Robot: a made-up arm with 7 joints.
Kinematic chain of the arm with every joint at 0, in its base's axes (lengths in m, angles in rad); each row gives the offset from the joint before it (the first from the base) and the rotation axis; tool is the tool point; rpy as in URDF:
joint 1: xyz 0 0 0.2 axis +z
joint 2: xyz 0 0 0 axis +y
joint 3: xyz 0 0 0.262 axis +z
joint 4: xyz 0.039 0 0 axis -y
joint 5: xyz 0.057 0 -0.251 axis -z
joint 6: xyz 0 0 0 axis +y
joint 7: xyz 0.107 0 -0.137 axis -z
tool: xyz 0 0 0 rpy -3.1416 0 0
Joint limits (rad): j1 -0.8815..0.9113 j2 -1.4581..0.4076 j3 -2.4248..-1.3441 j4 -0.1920..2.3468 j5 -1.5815..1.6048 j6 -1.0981..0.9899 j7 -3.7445..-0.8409
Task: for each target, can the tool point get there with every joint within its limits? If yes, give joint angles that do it. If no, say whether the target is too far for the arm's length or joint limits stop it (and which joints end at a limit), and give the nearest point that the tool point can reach.
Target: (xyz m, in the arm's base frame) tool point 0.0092 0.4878 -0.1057
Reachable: no: joint limits stop it (at a limit: joint 1, joint 2, joint 3, joint 4, joint 6) | nearest point -0.2831 0.3819 0.0206 | short by 0.336 m
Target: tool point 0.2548 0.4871 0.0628
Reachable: no: joint limits stop it (at a limit: joint 1, joint 2, joint 3, joint 4, joint 5) | nearest point 0.1155 0.1328 0.1556 | short by 0.392 m
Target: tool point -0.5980 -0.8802 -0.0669
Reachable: no: too far | nearest point -0.3761 -0.5535 0.0652 | short by 0.416 m
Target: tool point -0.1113 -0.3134 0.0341
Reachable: yes | joints -0.1958 -1.2283 -2.1274 0.6619 -0.6370 0.3941 -2.6359
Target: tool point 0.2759 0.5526 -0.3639
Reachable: no: too far | nearest point 0.0914 0.0697 0.0183 | short by 0.643 m
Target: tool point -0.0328 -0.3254 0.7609
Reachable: yes | joints 0.3776 0.0338 -1.9193 1.9939 0.5843 -0.0134 -1.8461
